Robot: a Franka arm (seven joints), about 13 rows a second.
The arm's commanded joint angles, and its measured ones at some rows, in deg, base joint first. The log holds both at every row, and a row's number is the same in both.
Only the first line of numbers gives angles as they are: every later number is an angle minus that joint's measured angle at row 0.
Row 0, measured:
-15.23, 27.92, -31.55, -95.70, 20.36, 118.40, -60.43
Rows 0 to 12, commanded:
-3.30, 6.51, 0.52, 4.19, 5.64, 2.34, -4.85
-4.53, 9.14, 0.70, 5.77, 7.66, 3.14, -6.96
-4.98, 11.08, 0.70, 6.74, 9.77, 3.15, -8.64
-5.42, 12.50, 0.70, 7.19, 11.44, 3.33, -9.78
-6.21, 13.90, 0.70, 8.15, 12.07, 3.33, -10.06
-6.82, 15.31, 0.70, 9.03, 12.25, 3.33, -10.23
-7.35, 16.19, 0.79, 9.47, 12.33, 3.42, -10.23
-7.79, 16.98, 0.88, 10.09, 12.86, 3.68, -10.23
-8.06, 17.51, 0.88, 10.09, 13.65, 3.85, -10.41
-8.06, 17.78, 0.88, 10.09, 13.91, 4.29, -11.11
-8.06, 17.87, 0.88, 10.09, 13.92, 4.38, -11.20
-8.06, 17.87, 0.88, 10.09, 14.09, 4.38, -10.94
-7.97, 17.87, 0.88, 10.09, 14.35, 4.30, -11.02
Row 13, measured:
-7.02, 17.21, 0.31, 8.31, 12.77, 4.44, -9.76
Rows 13 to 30, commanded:
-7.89, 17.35, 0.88, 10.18, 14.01, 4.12, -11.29
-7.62, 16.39, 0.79, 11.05, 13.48, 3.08, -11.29
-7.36, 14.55, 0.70, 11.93, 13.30, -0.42, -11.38
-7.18, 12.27, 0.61, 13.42, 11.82, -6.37, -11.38
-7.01, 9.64, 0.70, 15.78, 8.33, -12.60, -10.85
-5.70, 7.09, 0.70, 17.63, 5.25, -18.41, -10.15
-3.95, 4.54, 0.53, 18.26, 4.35, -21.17, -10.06
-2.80, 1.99, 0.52, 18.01, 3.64, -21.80, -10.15
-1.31, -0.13, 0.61, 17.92, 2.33, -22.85, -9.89
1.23, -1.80, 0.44, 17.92, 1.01, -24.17, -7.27
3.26, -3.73, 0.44, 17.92, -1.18, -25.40, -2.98
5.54, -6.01, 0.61, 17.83, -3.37, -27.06, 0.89
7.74, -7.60, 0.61, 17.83, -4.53, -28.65, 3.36
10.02, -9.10, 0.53, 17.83, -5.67, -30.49, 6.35
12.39, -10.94, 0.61, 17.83, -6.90, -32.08, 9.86
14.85, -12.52, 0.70, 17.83, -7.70, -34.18, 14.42
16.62, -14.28, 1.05, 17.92, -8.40, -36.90, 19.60
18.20, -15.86, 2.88, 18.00, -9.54, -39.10, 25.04
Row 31, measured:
15.37, -11.42, 1.18, 19.60, -6.97, -35.90, 16.92
